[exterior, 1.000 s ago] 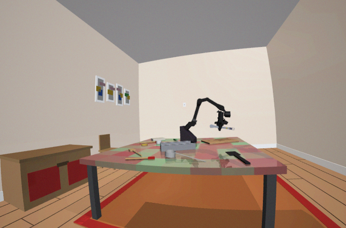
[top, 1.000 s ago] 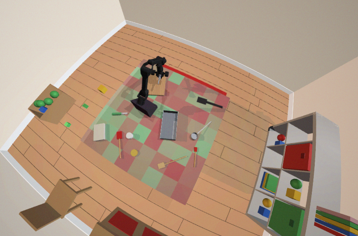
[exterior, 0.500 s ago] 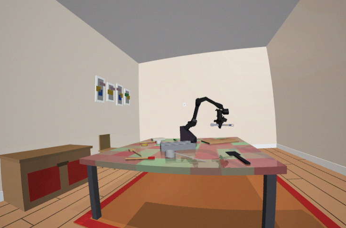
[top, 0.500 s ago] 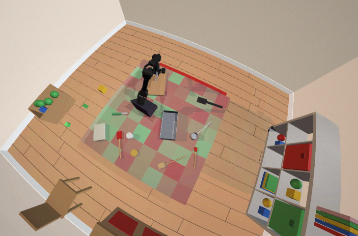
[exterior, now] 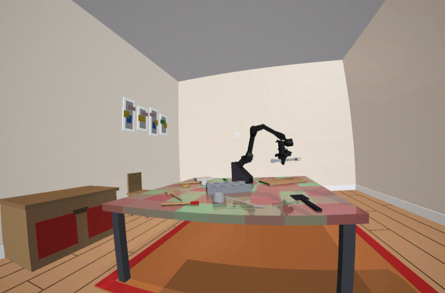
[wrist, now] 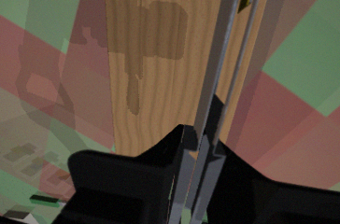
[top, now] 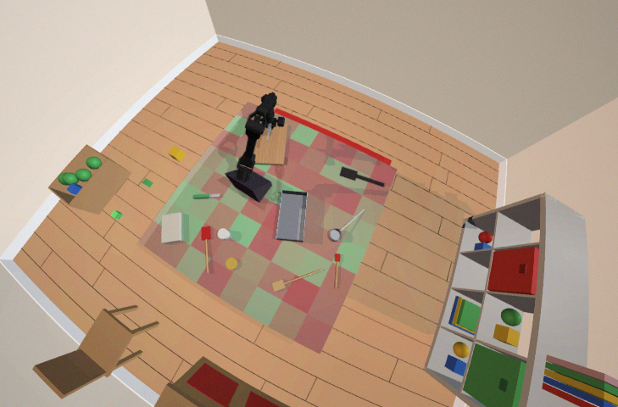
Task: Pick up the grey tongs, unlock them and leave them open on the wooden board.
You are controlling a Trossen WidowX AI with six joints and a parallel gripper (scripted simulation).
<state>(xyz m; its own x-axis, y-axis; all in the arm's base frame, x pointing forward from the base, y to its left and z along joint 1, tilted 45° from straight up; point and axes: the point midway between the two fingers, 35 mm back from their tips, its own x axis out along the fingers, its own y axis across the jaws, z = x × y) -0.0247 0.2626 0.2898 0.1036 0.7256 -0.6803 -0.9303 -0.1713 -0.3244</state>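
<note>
Right now the wooden board is 15 cm below my gripper tip, 3 cm behind it and 1 cm to the right of it. The rest, counted from my gripper tip: grey roasting tin (44 cm to the right, 36 cm ahead, 13 cm below); then green-handled knife (55 cm to the right, 20 cm behind, 15 cm below); then yellow-dark lock piece (8 cm to the left, 4 cm above, 3 cm behind).
</note>
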